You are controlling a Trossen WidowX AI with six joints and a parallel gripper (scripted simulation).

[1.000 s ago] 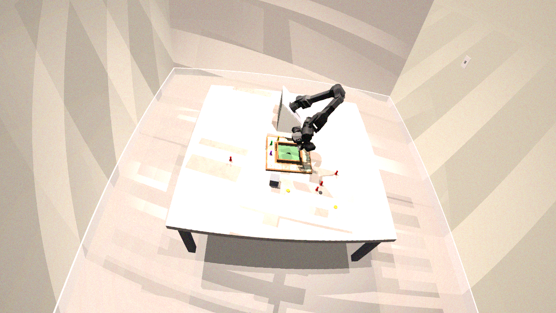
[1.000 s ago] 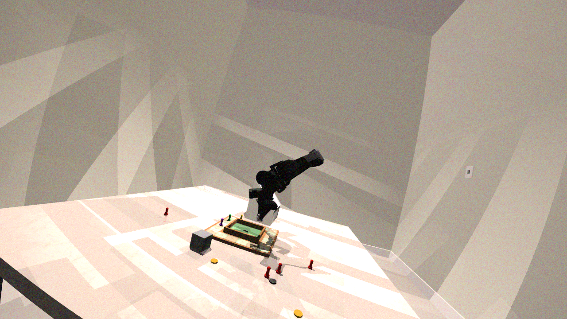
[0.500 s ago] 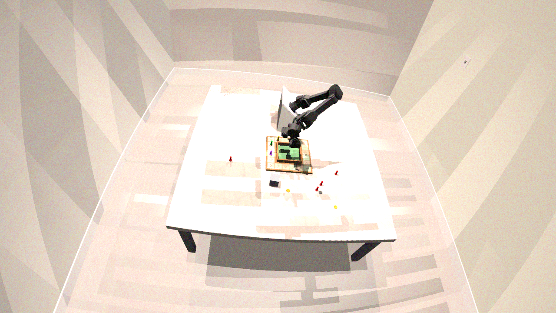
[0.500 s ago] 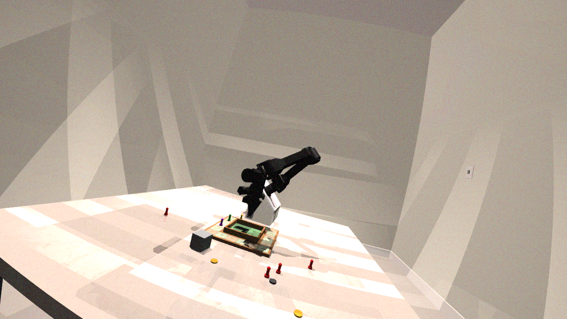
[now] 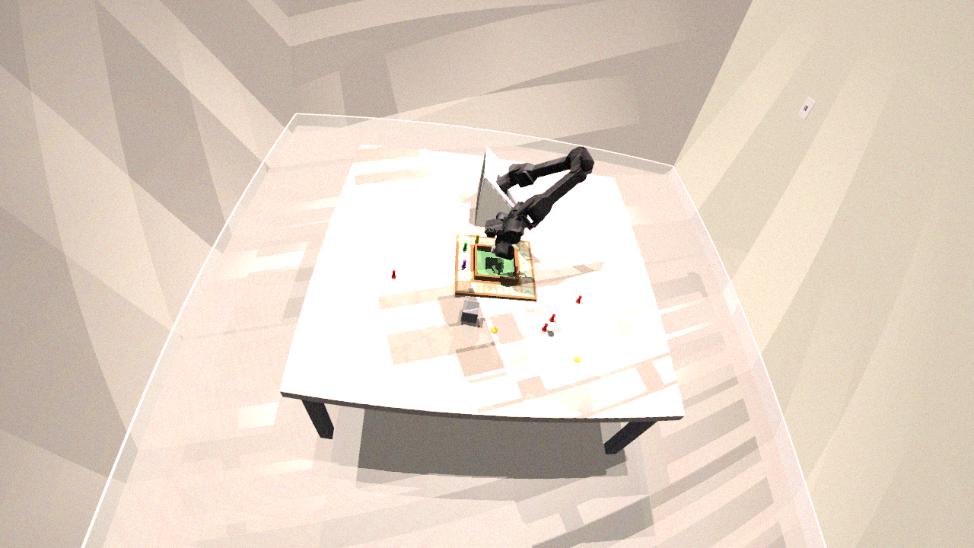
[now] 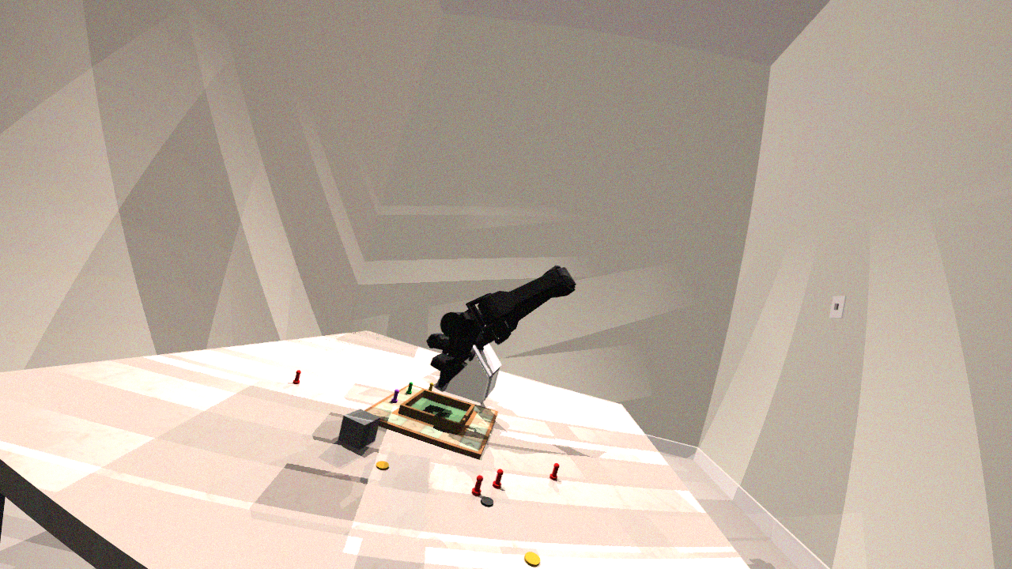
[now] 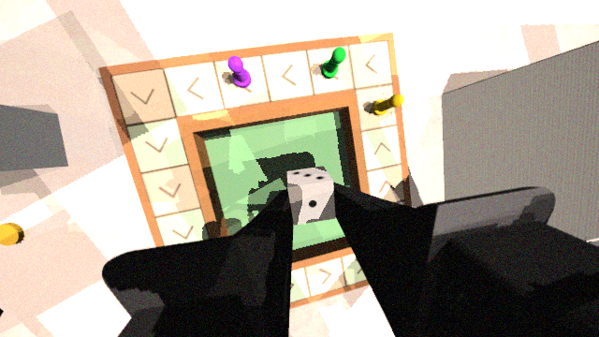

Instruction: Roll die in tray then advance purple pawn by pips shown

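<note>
Right now the purple pawn is 100 mm to the right of my gripper tip, 50 mm below it and 50 mm ahead of it. Round my gripper tip: die (right at my gripper tip); green pawn (110 mm to the right, 50 mm below, 40 mm behind); green tray (70 mm below, 10 mm to the left, 10 mm ahead).
</note>
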